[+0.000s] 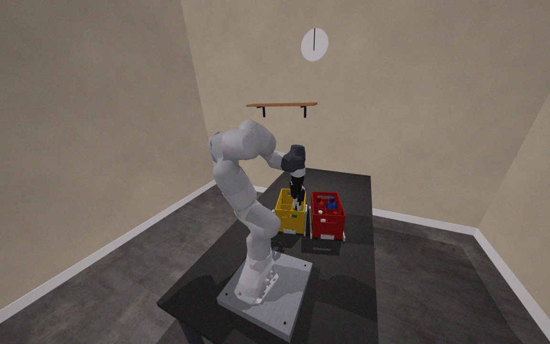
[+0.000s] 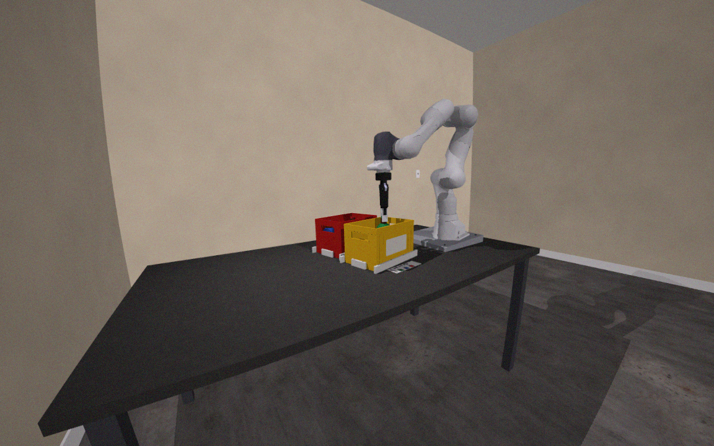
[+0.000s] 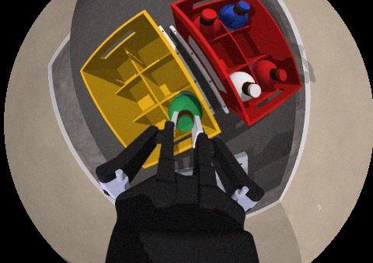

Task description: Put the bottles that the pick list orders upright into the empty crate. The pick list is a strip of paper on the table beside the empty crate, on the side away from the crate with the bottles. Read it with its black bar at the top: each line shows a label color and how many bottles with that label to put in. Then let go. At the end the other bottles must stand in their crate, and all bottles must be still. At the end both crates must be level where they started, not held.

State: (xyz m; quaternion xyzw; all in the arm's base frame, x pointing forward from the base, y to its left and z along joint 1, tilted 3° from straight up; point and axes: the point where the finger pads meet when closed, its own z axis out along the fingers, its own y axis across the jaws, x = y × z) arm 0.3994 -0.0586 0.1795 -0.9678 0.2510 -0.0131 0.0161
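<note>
Right now the green-labelled bottle is 80 mm below my hand. The rest, counted from my hand: white-capped bottle 140 mm to the right, 110 mm below, 20 mm ahead; then red crate 170 mm to the right, 110 mm below, 110 mm ahead; then yellow crate 110 mm below, 70 mm ahead, 60 mm to the left.
</note>
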